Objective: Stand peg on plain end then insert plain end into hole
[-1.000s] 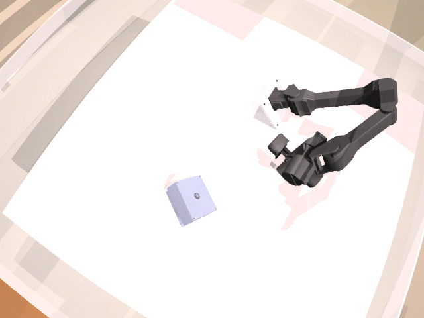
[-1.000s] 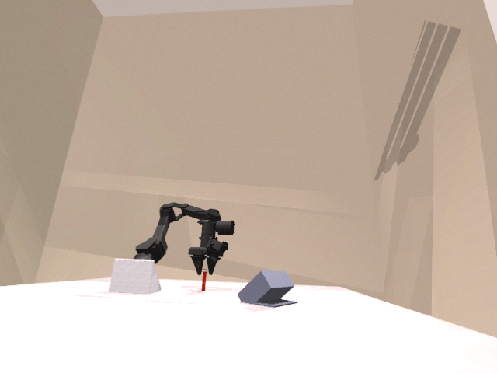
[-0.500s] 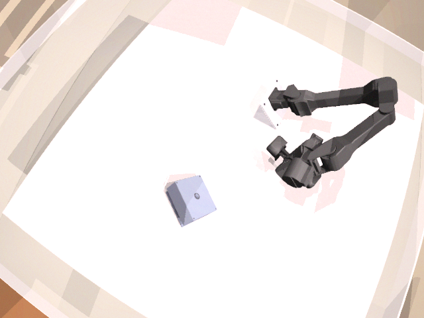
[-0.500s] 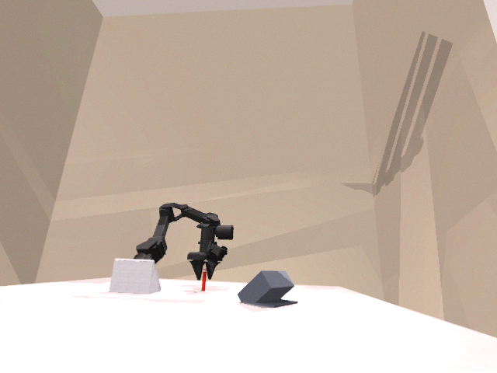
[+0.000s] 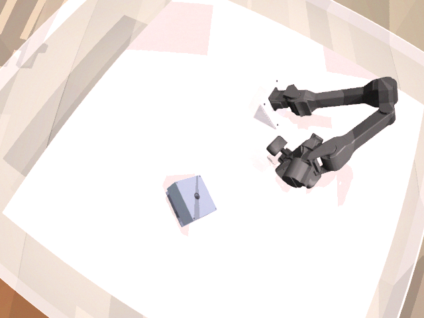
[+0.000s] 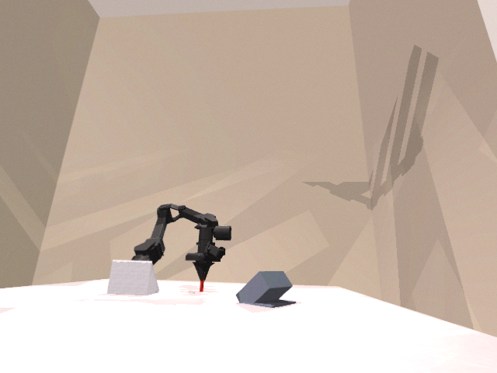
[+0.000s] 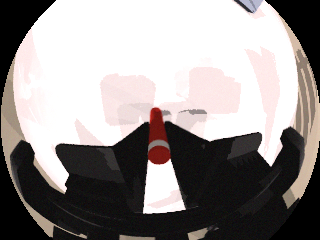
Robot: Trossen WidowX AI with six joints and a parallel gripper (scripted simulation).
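My gripper tip is 26 cm short of the sloped grey-blue panel, 21 cm to the left of it and 1 cm above it. The rest, counted from my gripper tip: red peg 2 cm above.
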